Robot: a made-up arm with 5 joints.
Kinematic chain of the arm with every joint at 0, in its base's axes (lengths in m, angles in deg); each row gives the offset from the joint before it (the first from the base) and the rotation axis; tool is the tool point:
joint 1: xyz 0 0 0.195 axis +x
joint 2: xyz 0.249 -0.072 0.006 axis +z
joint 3: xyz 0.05 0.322 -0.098 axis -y
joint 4: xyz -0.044 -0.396 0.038 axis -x
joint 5: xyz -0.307 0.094 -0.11 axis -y
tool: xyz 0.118 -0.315 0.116
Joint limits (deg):
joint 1: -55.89..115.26
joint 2: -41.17..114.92
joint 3: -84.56..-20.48
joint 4: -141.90..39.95
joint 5: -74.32..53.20
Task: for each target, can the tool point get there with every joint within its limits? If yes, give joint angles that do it. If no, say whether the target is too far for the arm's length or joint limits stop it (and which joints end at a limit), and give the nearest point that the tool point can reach.
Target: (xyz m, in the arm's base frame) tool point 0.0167 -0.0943 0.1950
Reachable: yes | joints -39.55 1.90 -42.64 -112.04 -1.87
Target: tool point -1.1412 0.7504 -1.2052
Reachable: no: too far | nearest point -0.0386 0.1773 -0.1475 | short by 1.632 m
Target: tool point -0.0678 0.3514 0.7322
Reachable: no: joint limits stop it (at a limit: joint 1, joint 2, joint 5) | nearest point 0.0609 0.1533 0.5449 | short by 0.301 m
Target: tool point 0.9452 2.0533 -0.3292
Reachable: no: too far | nearest point 0.3925 0.3525 -0.0097 | short by 1.817 m
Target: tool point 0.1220 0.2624 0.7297
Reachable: no: joint limits stop it (at a limit: joint 1, joint 2, joint 4, joint 5) | nearest point 0.1501 0.1357 0.6043 | short by 0.180 m
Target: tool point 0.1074 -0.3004 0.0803
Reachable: yes | joints 33.56 -7.46 -67.96 -28.12 -12.79
